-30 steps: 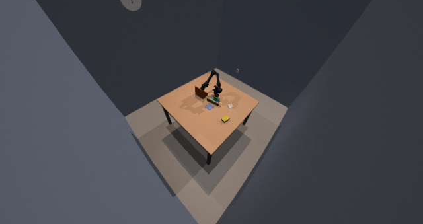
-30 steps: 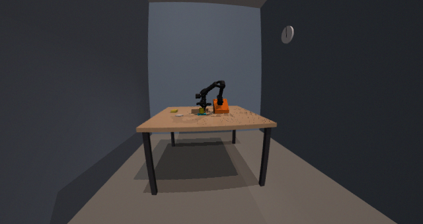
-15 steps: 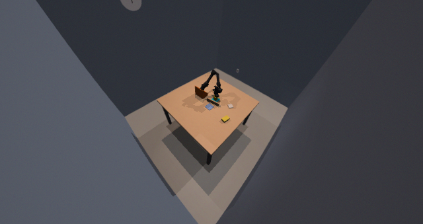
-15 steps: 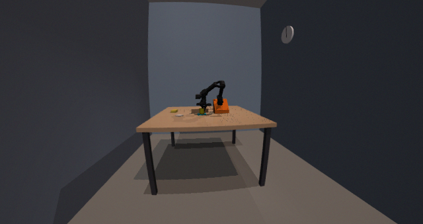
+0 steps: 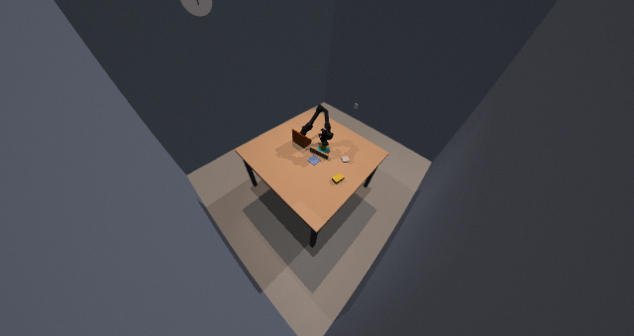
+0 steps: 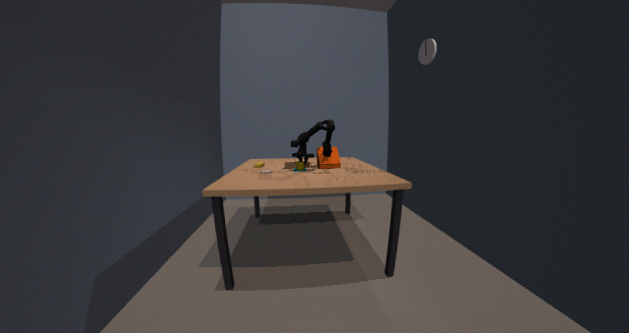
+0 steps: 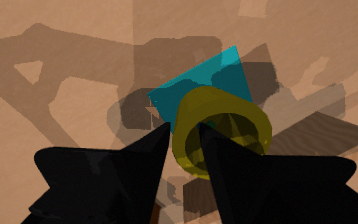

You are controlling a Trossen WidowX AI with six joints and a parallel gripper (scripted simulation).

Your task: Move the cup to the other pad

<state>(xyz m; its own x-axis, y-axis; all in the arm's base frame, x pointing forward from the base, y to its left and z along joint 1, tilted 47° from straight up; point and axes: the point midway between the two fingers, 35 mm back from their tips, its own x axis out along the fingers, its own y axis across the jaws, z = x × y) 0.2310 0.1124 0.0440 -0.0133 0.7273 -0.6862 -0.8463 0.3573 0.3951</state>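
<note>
The olive-yellow cup lies 2 cm ahead of my gripper tip, 1 cm to the right of it and 1 cm below it. From my gripper tip the other things lie so: white object: 31 cm ahead, 4 cm below, 3 cm to the left; low wooden bar: 12 cm to the right, 4 cm ahead, 2 cm below; cyan pad: 5 cm below, 3 cm ahead, 2 cm to the right.
</note>
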